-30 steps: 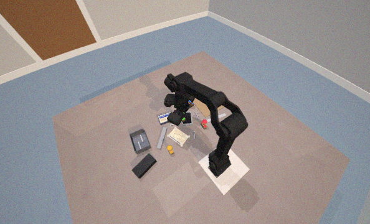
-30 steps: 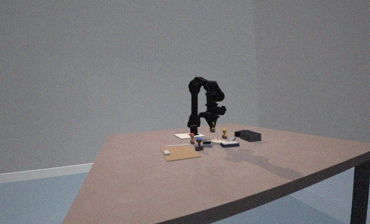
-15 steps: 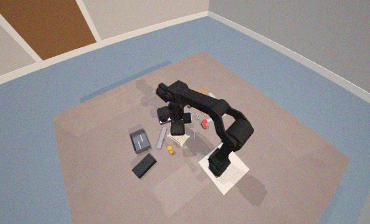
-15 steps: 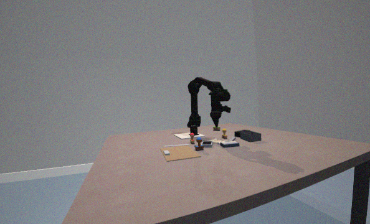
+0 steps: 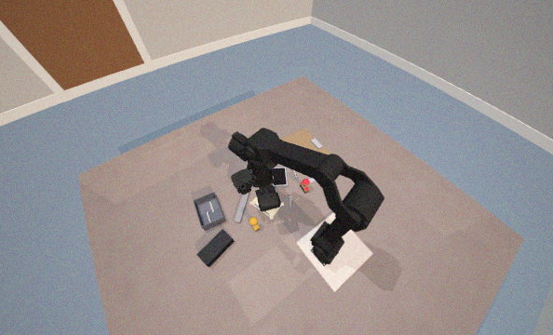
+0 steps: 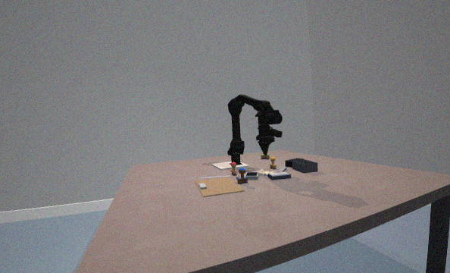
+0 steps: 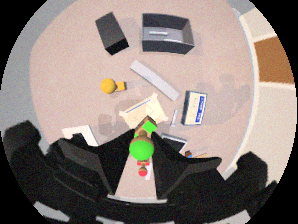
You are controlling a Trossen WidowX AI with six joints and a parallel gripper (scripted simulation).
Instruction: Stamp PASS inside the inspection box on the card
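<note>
Now: the cream card 90 mm below my gripper tip and 10 mm to the right of it. Also, from my gripper tip: yellow-knobbed stamp: 80 mm to the left, 70 mm below, 50 mm behind; grey bar: 80 mm below, 70 mm to the left, 40 mm ahead; green-knobbed stamp: right at my gripper tip.
</note>
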